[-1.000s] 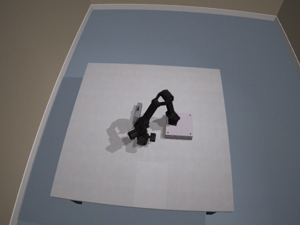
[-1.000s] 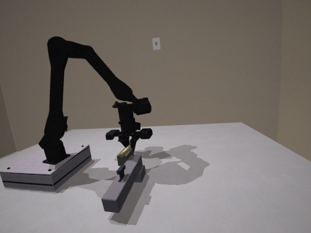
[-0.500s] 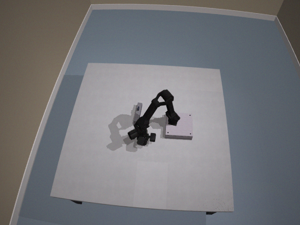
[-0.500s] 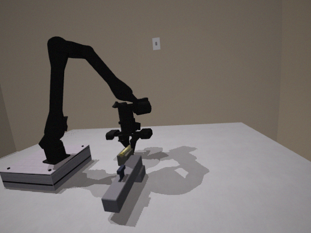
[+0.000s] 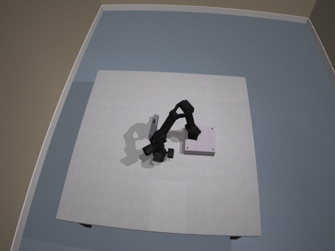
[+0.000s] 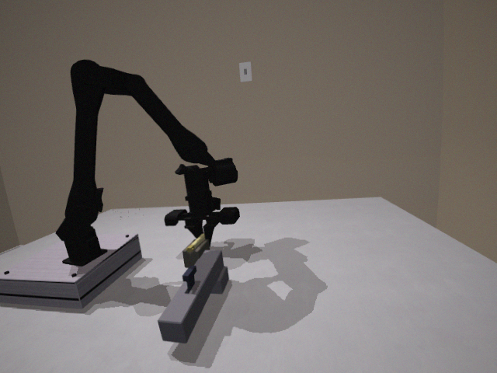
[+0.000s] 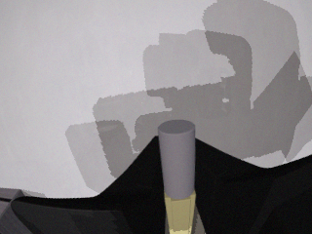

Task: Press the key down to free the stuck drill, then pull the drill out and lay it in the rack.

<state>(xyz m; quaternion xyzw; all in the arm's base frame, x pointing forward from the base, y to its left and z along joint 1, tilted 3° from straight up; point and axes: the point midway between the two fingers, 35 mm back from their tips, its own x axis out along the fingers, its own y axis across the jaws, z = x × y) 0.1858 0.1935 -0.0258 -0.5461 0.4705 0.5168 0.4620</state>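
The rack lies 5 cm to the right of my gripper tip and 1 cm above it. The rest, counted from my gripper tip: dark blue drill: 10 cm ahead, 23 cm to the right, 4 cm above; then grey housing block: 10 cm ahead, 21 cm to the right, 2 cm above.
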